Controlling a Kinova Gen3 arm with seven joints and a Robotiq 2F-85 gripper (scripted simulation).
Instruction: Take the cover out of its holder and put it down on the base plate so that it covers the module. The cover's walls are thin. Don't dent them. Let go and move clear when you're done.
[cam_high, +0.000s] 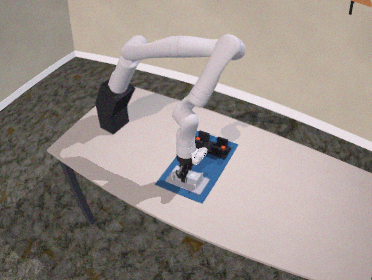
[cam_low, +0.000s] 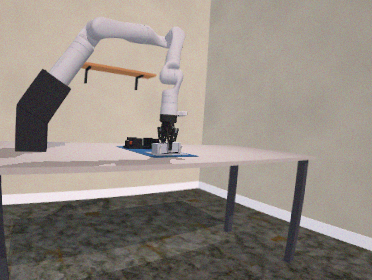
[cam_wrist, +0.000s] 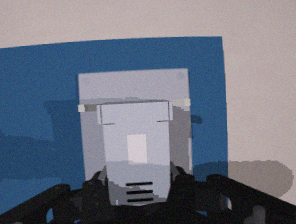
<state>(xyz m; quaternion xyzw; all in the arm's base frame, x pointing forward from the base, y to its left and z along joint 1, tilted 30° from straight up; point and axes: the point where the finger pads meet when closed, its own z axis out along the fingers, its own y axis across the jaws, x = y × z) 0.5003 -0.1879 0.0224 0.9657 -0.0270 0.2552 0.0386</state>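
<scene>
My hand is right at the light grey cover.
</scene>
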